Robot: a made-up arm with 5 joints.
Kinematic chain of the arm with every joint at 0, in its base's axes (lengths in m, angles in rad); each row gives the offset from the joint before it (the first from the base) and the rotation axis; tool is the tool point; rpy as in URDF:
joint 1: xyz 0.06 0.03 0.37 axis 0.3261 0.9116 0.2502
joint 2: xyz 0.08 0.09 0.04 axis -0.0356 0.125 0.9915
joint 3: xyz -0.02 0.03 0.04 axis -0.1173 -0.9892 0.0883
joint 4: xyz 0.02 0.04 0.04 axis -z
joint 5: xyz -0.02 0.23 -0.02 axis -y
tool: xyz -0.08 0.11 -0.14 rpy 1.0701 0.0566 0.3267
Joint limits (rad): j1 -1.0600..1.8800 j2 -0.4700..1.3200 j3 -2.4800..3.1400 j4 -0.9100..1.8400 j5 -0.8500..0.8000
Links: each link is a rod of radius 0.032 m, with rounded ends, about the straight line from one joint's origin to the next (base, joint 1, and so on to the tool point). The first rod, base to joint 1, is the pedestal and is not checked.
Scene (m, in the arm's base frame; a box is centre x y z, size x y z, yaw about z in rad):
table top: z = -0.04
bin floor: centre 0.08 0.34 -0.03 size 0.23 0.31 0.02 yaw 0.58
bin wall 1: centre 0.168 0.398 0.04 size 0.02 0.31 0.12 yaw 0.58
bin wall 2: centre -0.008 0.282 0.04 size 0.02 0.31 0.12 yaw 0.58
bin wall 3: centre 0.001 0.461 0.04 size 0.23 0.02 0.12 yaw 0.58
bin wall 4: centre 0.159 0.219 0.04 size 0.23 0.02 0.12 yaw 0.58
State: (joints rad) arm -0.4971 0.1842 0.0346 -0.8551 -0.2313
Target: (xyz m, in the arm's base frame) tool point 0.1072 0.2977 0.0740
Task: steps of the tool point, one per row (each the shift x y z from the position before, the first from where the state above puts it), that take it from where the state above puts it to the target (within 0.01 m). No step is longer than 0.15 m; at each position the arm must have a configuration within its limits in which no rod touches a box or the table.
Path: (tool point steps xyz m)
1: 0.0786 0.1084 -0.0055
2: 0.0910 0.0878 0.0368
3: 0.0304 -0.0518 -0.0715
4: 0.0313 -0.0589 -0.0503
5: 0.0309 -0.0517 -0.0288

